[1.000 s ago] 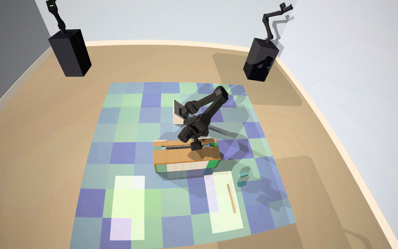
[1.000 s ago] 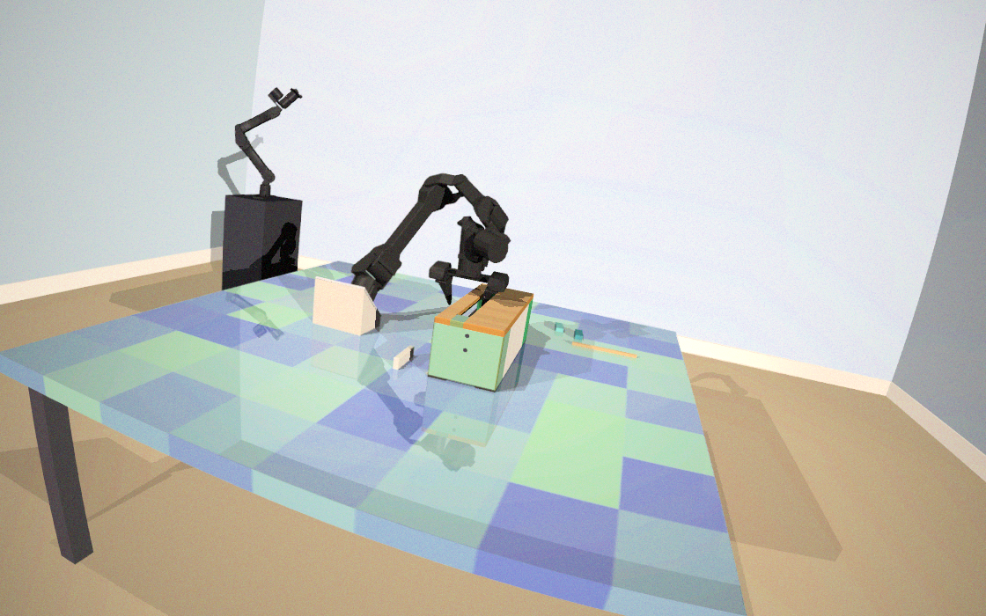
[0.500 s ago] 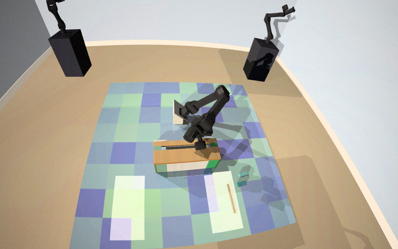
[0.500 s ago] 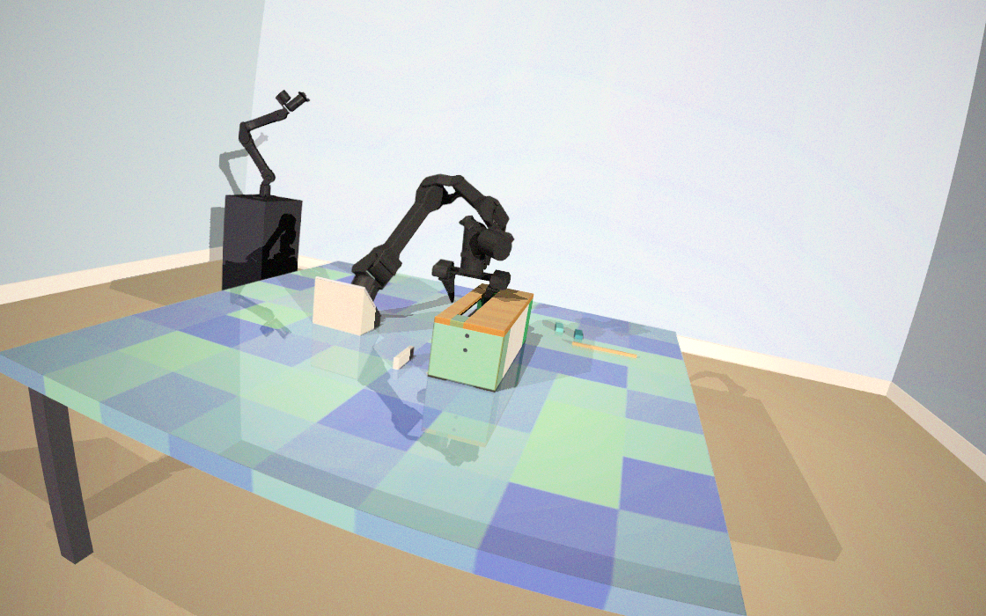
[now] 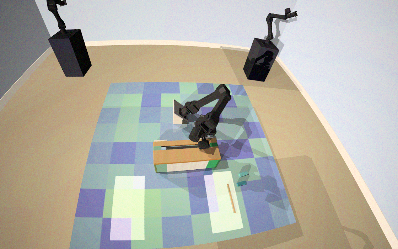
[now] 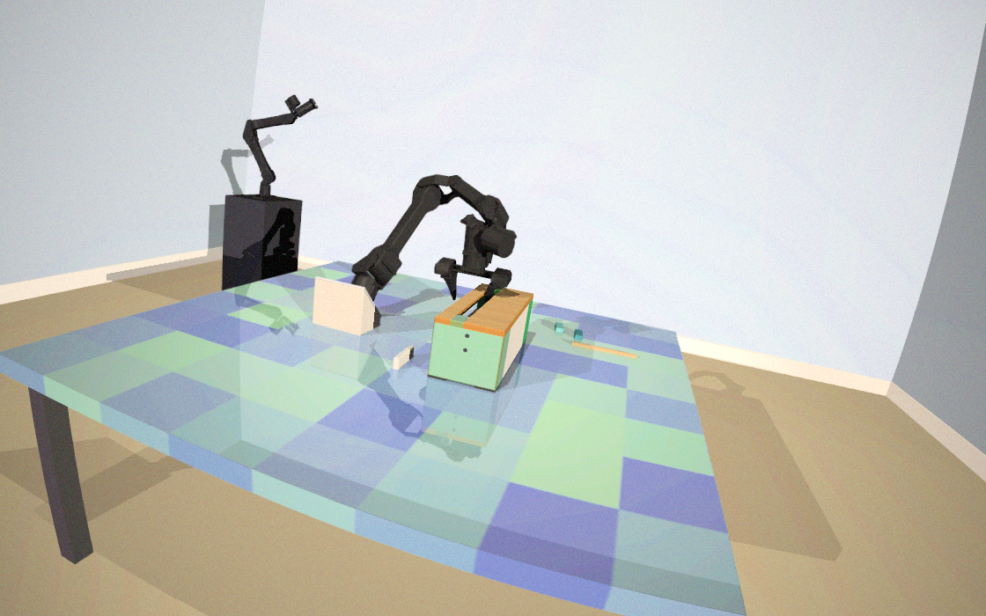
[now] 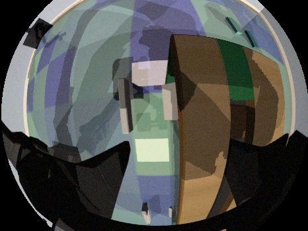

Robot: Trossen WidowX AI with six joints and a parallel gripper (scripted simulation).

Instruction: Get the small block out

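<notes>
My gripper tip is now 60 mm short of the small block and 20 mm to the right of it. From my gripper tip the other things lie so: box 50 mm ahead, 100 mm to the right, 30 mm below; thin stick 340 mm ahead, 170 mm to the left, 90 mm below.
</notes>
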